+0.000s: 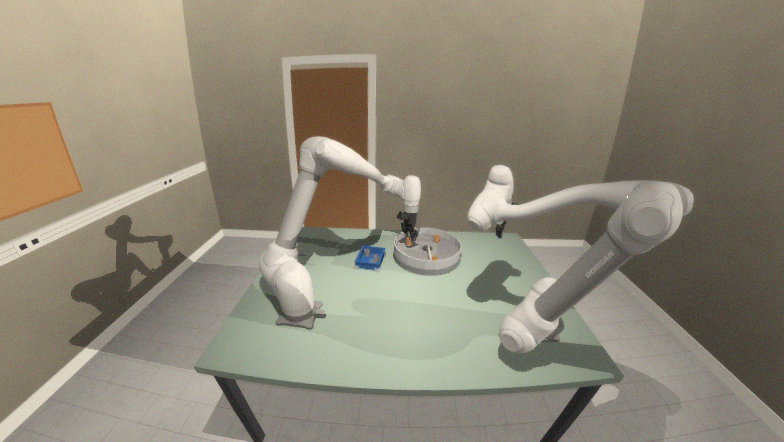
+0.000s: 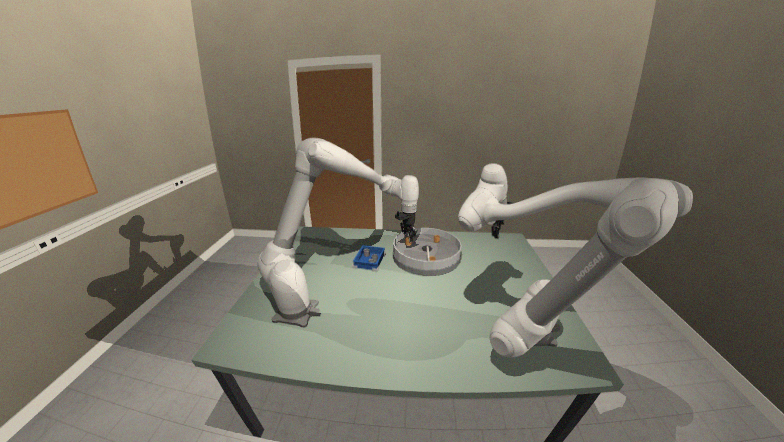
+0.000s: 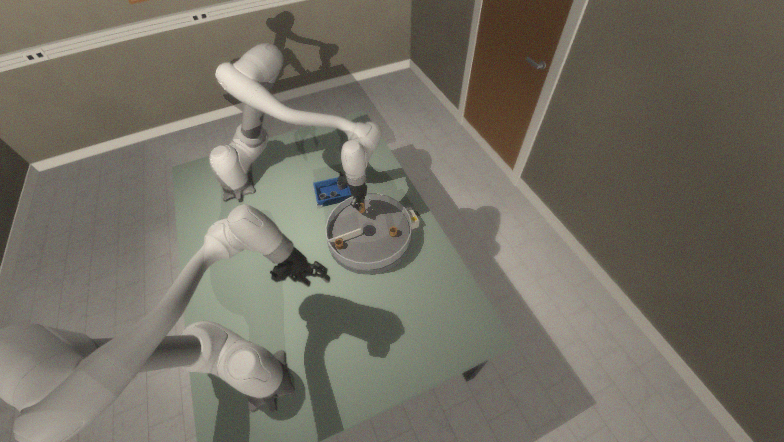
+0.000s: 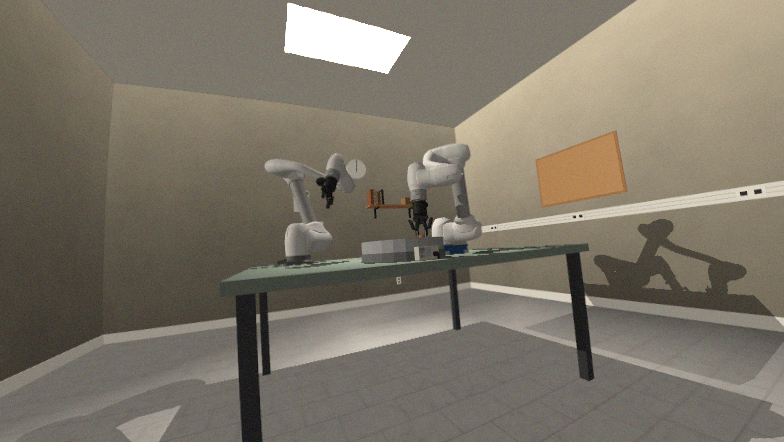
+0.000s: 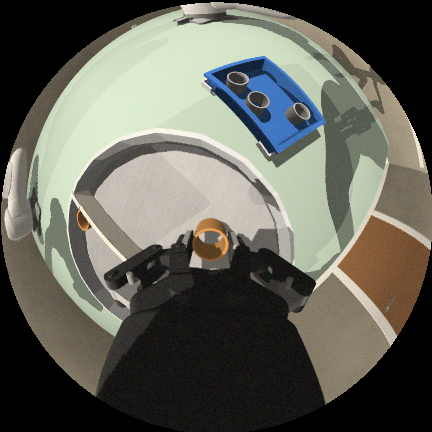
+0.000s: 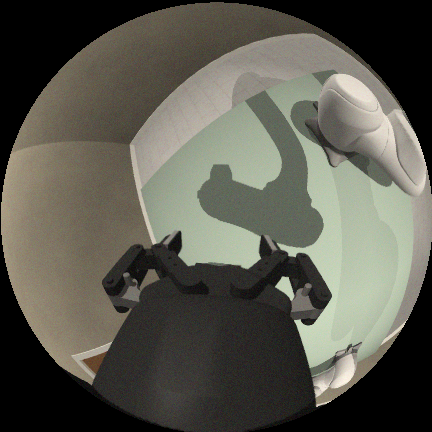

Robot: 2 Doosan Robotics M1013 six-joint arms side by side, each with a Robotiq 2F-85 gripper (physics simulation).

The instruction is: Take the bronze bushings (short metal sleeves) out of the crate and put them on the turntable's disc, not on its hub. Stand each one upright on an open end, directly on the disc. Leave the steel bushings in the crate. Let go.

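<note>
My left gripper (image 5: 210, 238) is shut on a bronze bushing (image 5: 210, 240) (image 1: 408, 241) (image 3: 361, 208), held upright over the turntable's disc (image 3: 378, 249) (image 5: 165, 185); whether it touches the disc I cannot tell. Two more bronze bushings stand on the disc: one (image 3: 393, 231) (image 1: 436, 238) beyond the dark hub (image 3: 369, 230), the other (image 3: 338, 243) (image 5: 84, 220) beside the pale divider bar. The blue crate (image 5: 300, 139) (image 1: 357, 265) holds three steel bushings (image 5: 237, 82) (image 5: 258, 102) (image 5: 298, 114). My right gripper (image 6: 220, 241) (image 3: 322, 272) is open and empty, above the table.
The turntable's raised wall (image 1: 428, 266) surrounds the disc. The pale divider bar (image 3: 350, 234) (image 5: 107, 225) runs from the hub to the wall. A small white box (image 3: 413, 219) (image 4: 425, 252) sits at the turntable's outer side. The crate stands close beside the turntable.
</note>
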